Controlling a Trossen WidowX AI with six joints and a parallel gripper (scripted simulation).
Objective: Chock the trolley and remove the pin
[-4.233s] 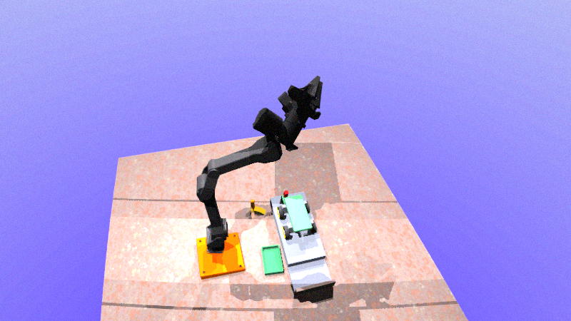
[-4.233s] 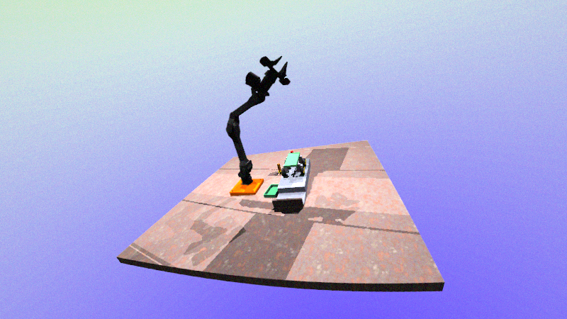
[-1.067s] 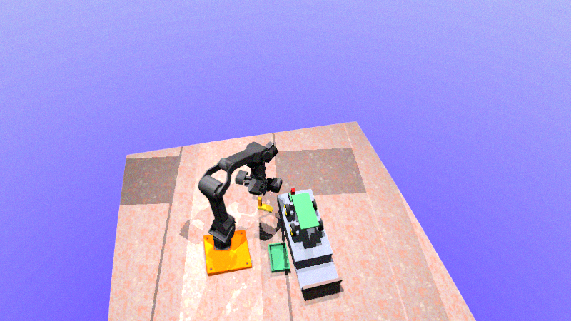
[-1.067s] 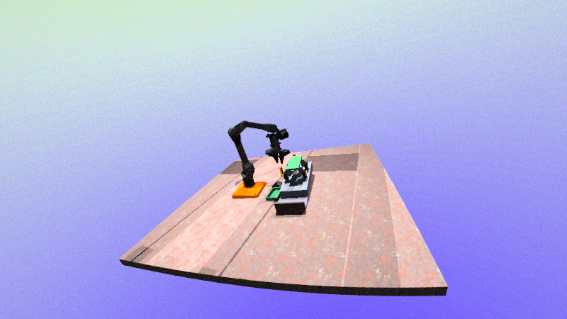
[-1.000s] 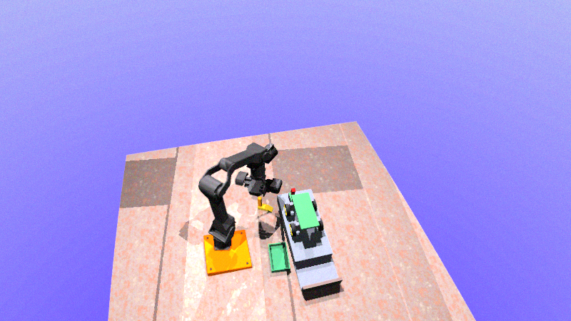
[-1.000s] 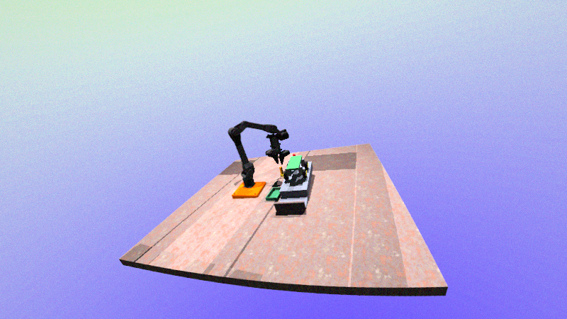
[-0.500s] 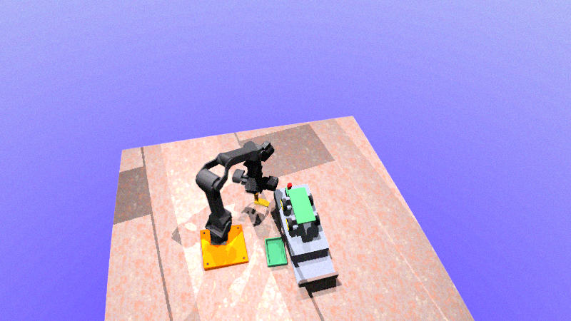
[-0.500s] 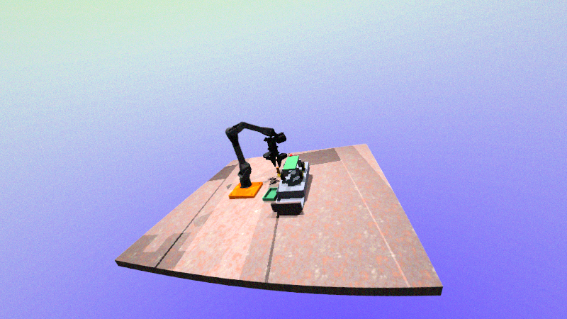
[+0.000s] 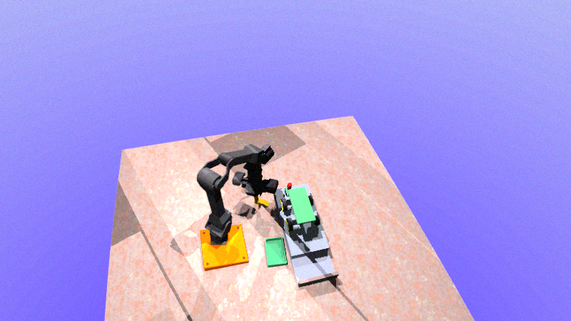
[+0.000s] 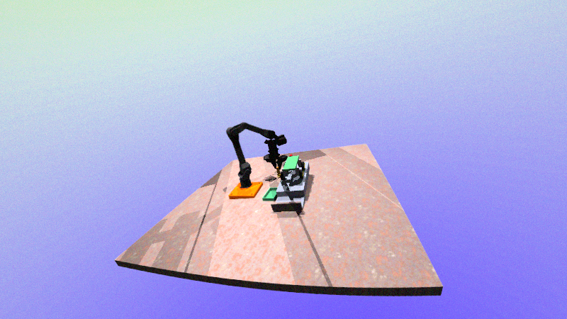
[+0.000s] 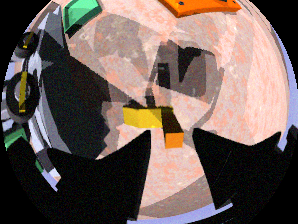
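My gripper tip is 30 mm above the yellow chock, 20 mm short of it and 10 mm to the left of it. Round my gripper tip: red-headed stop pin 140 mm ahead, 80 mm above, 30 mm to the right; then green tray 260 mm to the right, 70 mm ahead, 60 mm below; then trolley 180 mm ahead, 130 mm to the right, 60 mm above.
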